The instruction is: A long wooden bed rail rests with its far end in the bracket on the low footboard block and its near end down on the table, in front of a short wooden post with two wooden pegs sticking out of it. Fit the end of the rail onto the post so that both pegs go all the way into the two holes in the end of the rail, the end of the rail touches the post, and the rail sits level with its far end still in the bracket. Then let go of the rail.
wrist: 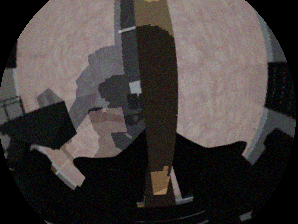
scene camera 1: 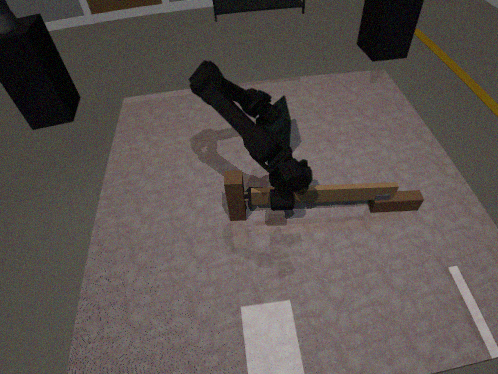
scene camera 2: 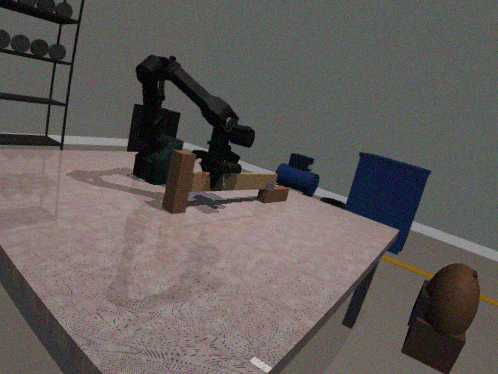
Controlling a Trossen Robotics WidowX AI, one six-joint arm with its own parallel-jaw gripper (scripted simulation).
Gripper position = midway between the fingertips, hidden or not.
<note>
In view: my gripper [scene camera 2: 209, 186] and a wooden bed rail [scene camera 1: 364, 191].
The wooden bed rail shows as well in scene camera 2 [scene camera 2: 200, 182]. My gripper shows as well in the wrist view [wrist: 155, 130] and in scene camera 1 [scene camera 1: 279, 198].
</note>
